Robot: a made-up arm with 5 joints.
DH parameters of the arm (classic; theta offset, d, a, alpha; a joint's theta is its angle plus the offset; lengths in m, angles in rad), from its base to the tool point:
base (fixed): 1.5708 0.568 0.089 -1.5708
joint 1: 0 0.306 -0.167 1.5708
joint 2: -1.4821 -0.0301 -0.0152 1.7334
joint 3: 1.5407 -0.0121 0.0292 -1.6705
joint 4: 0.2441 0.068 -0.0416 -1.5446
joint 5: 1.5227 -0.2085 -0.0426 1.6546
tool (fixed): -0.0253 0.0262 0 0
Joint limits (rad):
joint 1: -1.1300..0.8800
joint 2: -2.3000..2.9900
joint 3: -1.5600..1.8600
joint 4: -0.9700..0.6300
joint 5: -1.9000..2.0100
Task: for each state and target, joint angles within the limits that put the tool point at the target. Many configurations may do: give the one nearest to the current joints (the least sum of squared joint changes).
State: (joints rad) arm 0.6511 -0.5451 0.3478 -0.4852 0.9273
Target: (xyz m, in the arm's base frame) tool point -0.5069 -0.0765 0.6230
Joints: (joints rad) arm 0.8800 -1.2549 0.1587 -0.5297 1.0184
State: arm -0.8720 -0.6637 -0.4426 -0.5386 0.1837
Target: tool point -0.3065 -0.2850 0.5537
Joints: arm -0.3232 -0.1418 -0.8668 0.2271 0.3690
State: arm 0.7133 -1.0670 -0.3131 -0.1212 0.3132
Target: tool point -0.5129 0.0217 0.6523
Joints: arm 0.4309 -1.5765 -0.3856 -0.0422 0.4751
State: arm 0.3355 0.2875 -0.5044 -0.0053 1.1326
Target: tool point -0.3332 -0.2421 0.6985
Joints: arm -0.0060 -0.1129 -0.3189 0.4692 1.1902
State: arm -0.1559 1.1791 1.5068 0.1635 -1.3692
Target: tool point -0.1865 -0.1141 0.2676
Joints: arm -0.4620 0.9210 1.5466 0.1565 -1.2923
